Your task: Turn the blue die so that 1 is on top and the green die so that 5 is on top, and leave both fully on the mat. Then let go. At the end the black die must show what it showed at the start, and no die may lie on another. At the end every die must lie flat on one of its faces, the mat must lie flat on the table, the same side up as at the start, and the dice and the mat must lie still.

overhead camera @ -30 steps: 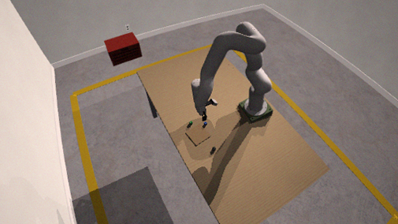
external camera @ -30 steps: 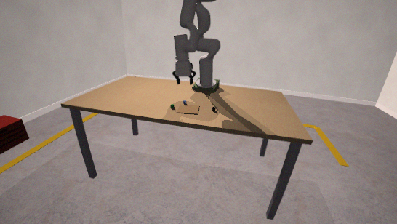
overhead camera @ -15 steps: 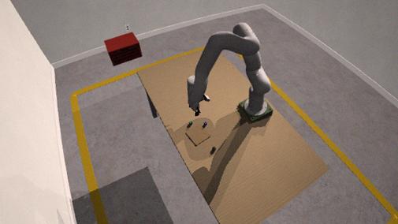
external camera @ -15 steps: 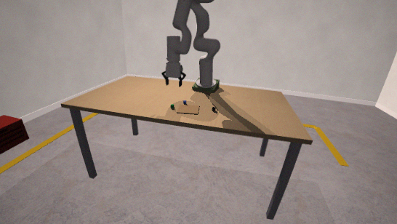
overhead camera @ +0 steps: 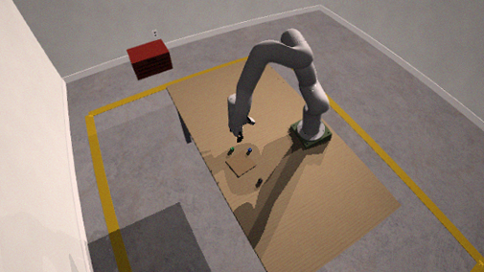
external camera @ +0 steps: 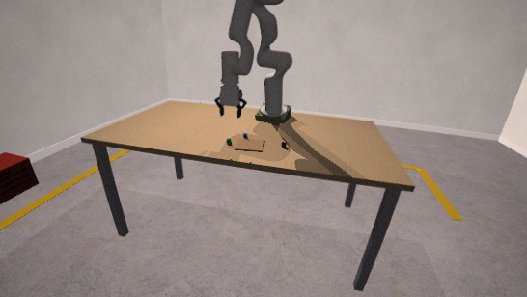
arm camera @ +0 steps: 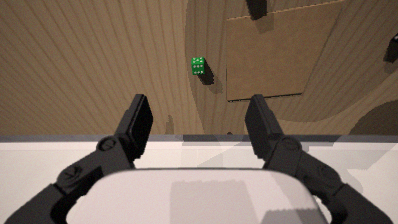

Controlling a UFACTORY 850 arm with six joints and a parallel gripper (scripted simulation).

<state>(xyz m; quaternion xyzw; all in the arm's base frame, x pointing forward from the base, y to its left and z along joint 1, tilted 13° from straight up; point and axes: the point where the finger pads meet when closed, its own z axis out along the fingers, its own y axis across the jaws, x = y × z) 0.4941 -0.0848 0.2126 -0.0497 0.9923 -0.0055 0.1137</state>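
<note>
The green die is 30 mm ahead of my hand and 130 mm below it. Also, from my hand: mat: 10 mm ahead, 120 mm to the left, 140 mm below; black die: 40 mm behind, 280 mm to the left, 130 mm below; blue die: 80 mm behind, 50 mm to the left, 130 mm below.
</note>
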